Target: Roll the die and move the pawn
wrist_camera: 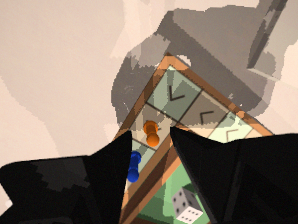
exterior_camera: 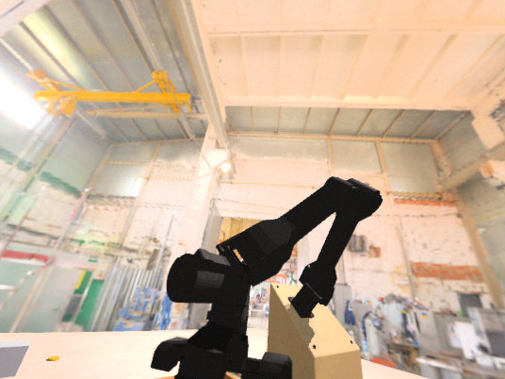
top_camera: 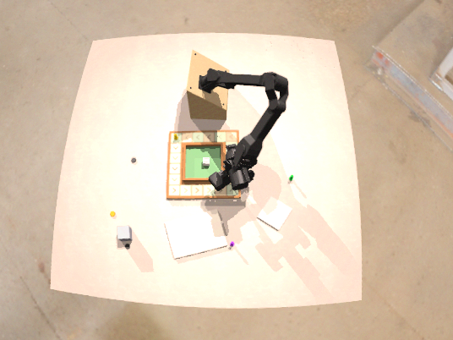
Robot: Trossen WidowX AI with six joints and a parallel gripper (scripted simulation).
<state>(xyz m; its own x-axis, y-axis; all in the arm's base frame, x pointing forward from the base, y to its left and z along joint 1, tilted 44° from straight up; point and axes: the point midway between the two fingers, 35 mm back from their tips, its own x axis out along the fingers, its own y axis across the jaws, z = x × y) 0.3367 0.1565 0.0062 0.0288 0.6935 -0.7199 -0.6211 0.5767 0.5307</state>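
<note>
Right now the orange pawn is right at my gripper tip. From my gripper tip the other things lie so: white die (60 mm behind, 100 mm to the right); blue pawn (40 mm behind, 10 mm to the right); green tray (60 mm behind, 120 mm to the right, 20 mm below).
</note>
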